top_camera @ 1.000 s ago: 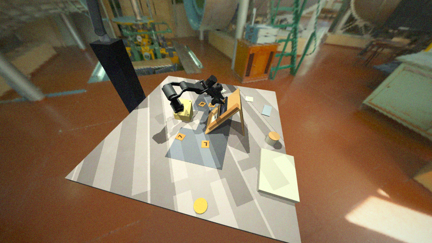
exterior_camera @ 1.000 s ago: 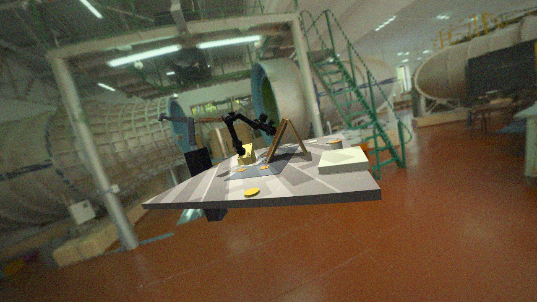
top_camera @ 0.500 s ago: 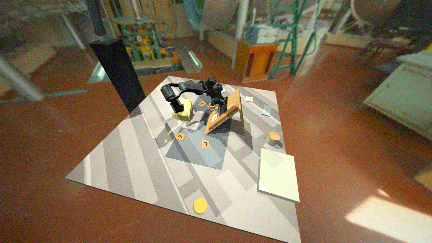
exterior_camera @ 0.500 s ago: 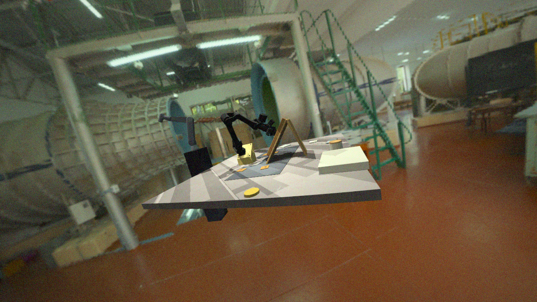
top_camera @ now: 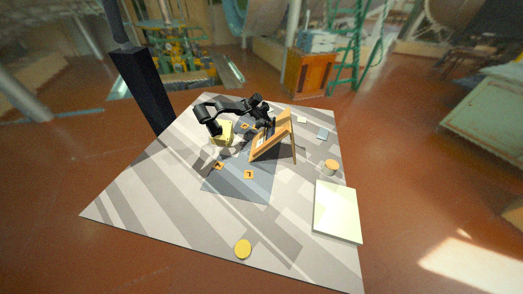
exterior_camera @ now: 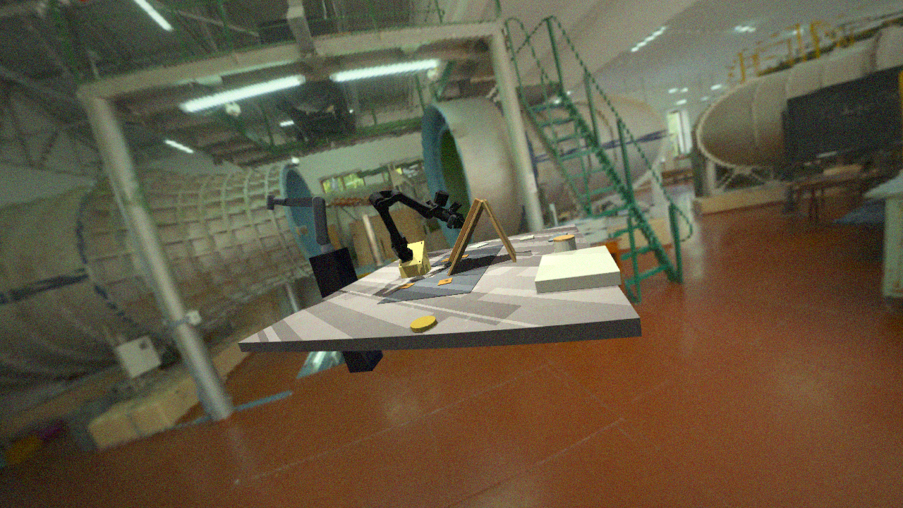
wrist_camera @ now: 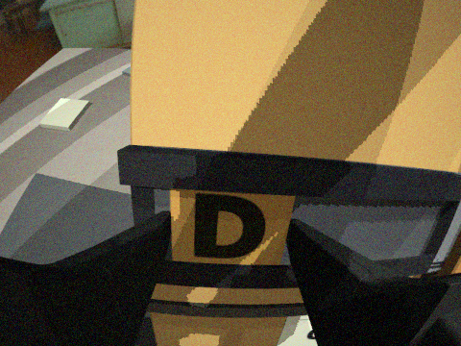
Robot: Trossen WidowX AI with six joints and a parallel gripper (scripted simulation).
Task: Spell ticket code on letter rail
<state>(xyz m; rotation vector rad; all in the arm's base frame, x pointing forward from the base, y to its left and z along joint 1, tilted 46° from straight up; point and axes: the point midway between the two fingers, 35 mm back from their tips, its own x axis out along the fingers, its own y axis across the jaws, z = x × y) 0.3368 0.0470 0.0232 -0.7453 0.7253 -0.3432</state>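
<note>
Right now the white ticket is 90 mm below my gripper tip, 80 mm to the right of it and 60 mm behind it. The rest, counted from my gripper tip: mat: 170 mm below, 150 mm behind, 50 mm to the right; then cream block: 450 mm to the right, 350 mm ahead, 150 mm below; then yellow disc: 660 mm to the right, 160 mm below, 90 mm behind.
</note>
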